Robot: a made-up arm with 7 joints.
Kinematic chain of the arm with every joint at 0, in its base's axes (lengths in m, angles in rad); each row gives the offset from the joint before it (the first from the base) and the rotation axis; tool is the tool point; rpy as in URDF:
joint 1: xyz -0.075 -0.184 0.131 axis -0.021 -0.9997 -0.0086
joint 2: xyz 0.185 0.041 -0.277 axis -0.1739 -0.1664 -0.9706
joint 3: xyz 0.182 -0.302 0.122 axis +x
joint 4: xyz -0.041 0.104 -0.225 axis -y
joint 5: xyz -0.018 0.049 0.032 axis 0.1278 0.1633 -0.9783
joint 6: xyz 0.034 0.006 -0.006 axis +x
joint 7: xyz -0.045 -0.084 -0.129 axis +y
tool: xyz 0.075 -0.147 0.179 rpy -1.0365 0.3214 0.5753
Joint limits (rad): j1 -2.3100..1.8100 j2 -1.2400..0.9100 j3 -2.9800..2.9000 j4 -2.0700..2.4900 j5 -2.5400..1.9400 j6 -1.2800..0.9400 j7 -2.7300..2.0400
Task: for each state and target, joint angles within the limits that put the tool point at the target. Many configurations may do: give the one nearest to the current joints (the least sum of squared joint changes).
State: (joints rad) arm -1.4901 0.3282 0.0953 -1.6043 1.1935 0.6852 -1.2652
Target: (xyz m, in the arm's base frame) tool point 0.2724 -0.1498 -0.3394
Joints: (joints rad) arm -0.6241 -0.2444 0.1436 -2.0700 1.2814 -0.0939 -1.0998
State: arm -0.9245 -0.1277 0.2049 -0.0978 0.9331 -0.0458 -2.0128
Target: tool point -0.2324 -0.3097 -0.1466
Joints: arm -0.6091 -0.2984 0.1715 -0.1985 0.8335 -0.1322 -1.8966
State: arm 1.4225 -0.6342 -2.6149 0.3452 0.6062 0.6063 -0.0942
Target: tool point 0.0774 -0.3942 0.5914
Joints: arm 1.1170 -0.6644 -2.7902 0.2587 0.5092 0.3557 -0.0995
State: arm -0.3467 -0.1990 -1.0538 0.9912 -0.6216 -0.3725 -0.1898
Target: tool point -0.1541 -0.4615 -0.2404
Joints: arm -0.8435 -0.3331 -1.0154 1.2170 -0.7815 -0.7627 -0.1568
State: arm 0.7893 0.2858 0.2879 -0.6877 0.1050 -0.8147 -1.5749
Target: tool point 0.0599 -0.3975 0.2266
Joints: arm 0.8819 0.3480 0.2185 -0.6442 0.3575 -0.9929 -1.4969
